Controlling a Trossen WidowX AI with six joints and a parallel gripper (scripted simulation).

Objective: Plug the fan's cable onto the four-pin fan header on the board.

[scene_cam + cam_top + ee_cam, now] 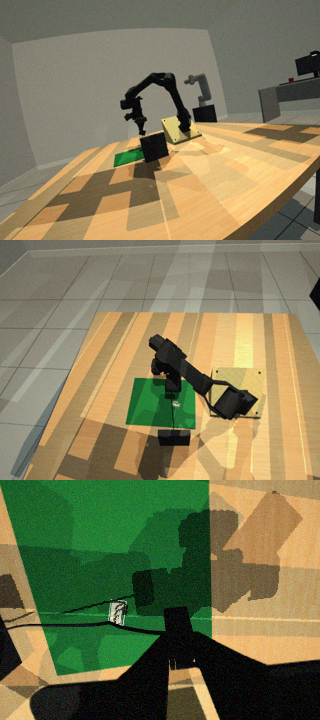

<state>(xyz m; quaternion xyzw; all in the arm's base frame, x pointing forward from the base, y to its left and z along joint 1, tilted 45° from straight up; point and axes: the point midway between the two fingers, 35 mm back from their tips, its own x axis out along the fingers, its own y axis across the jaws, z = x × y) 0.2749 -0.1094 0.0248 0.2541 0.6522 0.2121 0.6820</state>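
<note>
Right now the dark plug is 1 cm below my gripper tip and 1 cm behind it. Round my gripper tip: green board (13 cm below, 6 cm ahead, 4 cm to the left); then black fan (22 cm to the left, 6 cm below).
</note>
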